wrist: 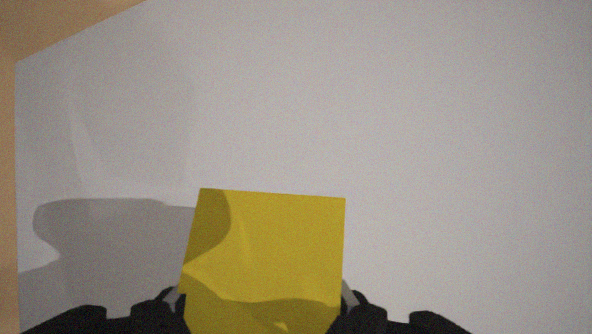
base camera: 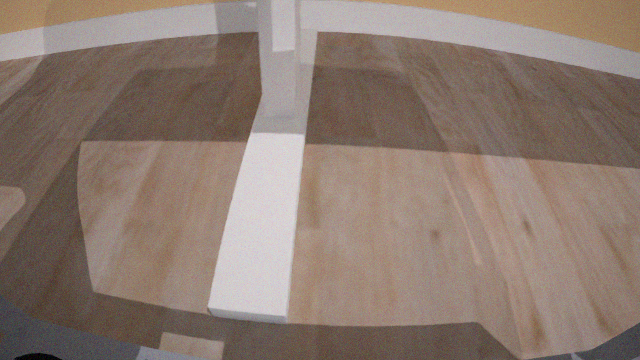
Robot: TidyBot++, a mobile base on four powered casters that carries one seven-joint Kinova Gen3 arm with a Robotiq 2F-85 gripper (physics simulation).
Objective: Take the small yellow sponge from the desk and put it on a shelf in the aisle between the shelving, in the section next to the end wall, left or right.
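Places are measured from the arm's base along level axes (x ahead, y left, z up), in metres.
Where they show: gripper, fingertip midpoint: (wrist: 264,299).
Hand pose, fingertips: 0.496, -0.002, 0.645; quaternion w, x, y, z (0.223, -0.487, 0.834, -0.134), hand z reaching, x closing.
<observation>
Each offset is from my fingertips to the centre of the thing, as dx, dy, dz. "*": to the spot under its first point. Level surfaces: height alone.
The yellow sponge {-0.011, +0.002, +0.011} (wrist: 280,245) is at the bottom middle of the wrist view, between the two black fingers. My gripper (wrist: 264,299) is shut on it, one finger against each side. Behind and below the sponge is the pale grey desk top {dz -0.091} (wrist: 400,125), with the shadow of the gripper and sponge on it to the left. The sponge stands off from the desk top. The shelving does not show in either view.
In the base view, a white desk leg {* +0.040, +0.064, -0.939} (base camera: 280,75) rises from a long white foot (base camera: 260,215) on the wooden floor, straight ahead of the base. A wall with a white baseboard (base camera: 400,25) runs behind it. The desk's edge shows at the left in the wrist view.
</observation>
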